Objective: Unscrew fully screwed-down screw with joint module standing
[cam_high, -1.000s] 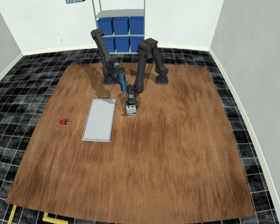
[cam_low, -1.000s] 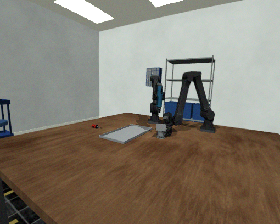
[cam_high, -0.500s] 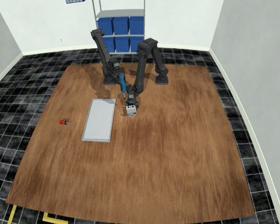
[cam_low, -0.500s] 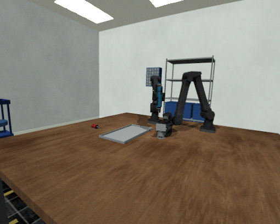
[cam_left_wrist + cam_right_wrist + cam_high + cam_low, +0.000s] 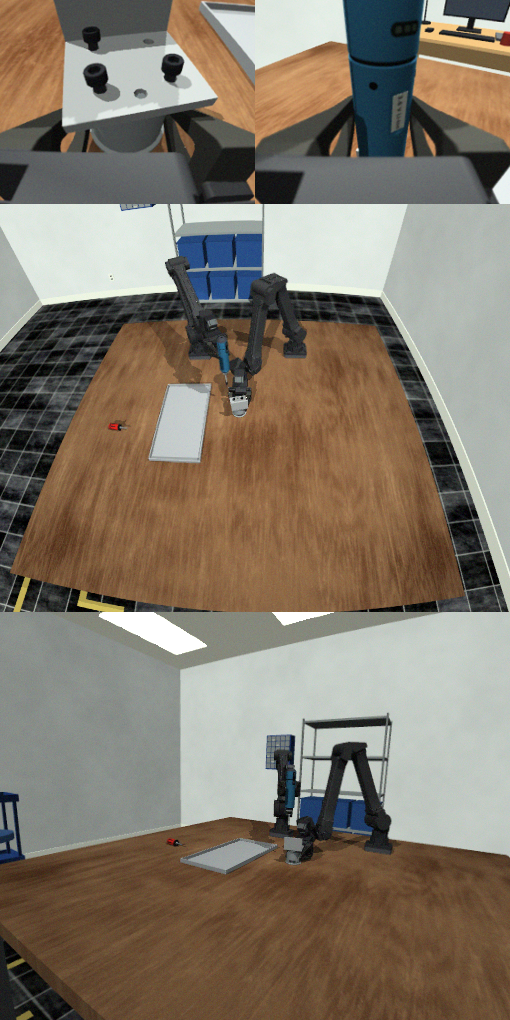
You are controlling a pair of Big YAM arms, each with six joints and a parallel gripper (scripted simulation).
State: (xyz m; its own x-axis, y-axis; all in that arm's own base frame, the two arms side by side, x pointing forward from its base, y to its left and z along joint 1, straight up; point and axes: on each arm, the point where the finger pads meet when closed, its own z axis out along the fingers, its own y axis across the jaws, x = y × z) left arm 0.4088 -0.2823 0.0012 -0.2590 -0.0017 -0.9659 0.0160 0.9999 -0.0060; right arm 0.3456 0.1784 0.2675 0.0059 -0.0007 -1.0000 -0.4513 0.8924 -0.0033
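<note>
The grey bracket lies 50 mm above my left hand. Round my left hand: screw (50 mm above, 20 mm behind, 10 mm to the left); then flat grey tray (260 mm to the right, 50 mm ahead, 20 mm below); then small red-handled tool (560 mm to the right, 90 mm ahead, 10 mm below).
</note>
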